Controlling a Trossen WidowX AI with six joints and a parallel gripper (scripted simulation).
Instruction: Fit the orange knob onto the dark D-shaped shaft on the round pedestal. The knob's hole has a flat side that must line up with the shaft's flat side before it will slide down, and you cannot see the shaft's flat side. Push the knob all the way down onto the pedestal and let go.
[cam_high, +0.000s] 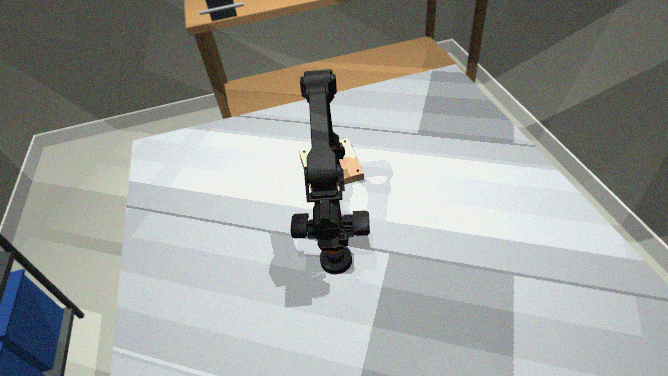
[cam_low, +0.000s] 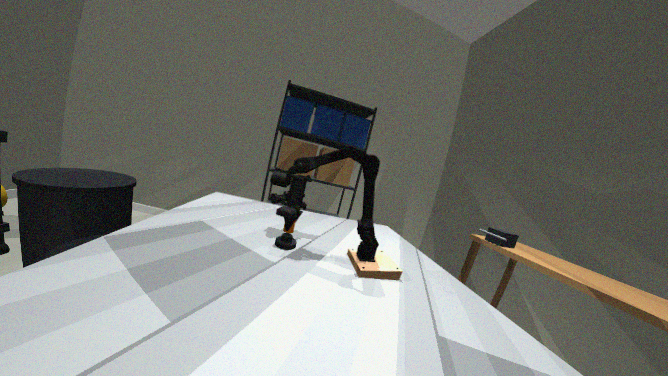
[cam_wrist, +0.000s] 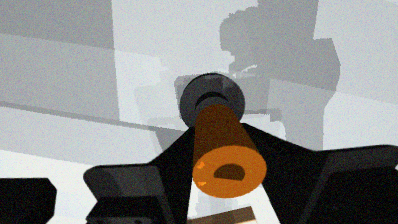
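My gripper tip is 20 mm below the orange knob. From my gripper tip the other things lie so: dark round pedestal (40 mm below).
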